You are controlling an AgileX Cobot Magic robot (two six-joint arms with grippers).
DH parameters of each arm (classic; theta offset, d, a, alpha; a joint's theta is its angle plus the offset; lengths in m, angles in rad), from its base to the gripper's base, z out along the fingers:
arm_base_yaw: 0 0.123 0 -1.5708
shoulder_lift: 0.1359 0 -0.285 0
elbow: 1.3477 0 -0.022 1.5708
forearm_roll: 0 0.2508 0 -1.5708
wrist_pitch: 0 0 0.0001 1.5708
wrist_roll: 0 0.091 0 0
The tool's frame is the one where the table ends.
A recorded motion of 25 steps. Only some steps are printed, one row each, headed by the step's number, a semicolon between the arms.
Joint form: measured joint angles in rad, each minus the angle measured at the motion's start. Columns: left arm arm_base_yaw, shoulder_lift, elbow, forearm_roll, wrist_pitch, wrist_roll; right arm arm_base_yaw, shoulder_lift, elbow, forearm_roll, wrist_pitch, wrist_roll.
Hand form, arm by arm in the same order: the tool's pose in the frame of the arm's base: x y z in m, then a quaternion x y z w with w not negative. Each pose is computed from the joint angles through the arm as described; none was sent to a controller.
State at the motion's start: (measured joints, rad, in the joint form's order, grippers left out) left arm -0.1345 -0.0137 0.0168 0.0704 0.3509 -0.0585; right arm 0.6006 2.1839 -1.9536 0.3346 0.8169 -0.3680
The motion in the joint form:
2: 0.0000 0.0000 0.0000 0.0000 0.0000 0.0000; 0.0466 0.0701 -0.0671 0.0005 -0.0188 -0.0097
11: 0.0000 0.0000 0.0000 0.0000 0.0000 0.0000; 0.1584 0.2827 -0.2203 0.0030 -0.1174 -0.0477
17: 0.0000 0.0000 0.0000 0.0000 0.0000 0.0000; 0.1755 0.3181 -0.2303 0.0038 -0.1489 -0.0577
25: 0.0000 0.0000 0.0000 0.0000 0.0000 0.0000; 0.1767 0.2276 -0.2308 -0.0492 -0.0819 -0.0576
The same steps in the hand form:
2: 0.0528 -0.0049 0.1767 0.04909 0.79309 -0.02890 0.60644; 0.3966 0.3266 0.2327 -0.39547 0.85377 0.18894 0.28105
11: 0.0528 -0.0049 0.1767 0.04909 0.79309 -0.02890 0.60644; 0.3867 0.3936 0.1713 -0.44458 0.82327 0.19713 0.29277
17: 0.0528 -0.0049 0.1767 0.04909 0.79309 -0.02890 0.60644; 0.3837 0.4029 0.1564 -0.45157 0.81872 0.19652 0.29522
25: 0.0528 -0.0049 0.1767 0.04909 0.79309 -0.02890 0.60644; 0.3773 0.3953 0.2019 -0.47156 0.80495 0.18273 0.31032

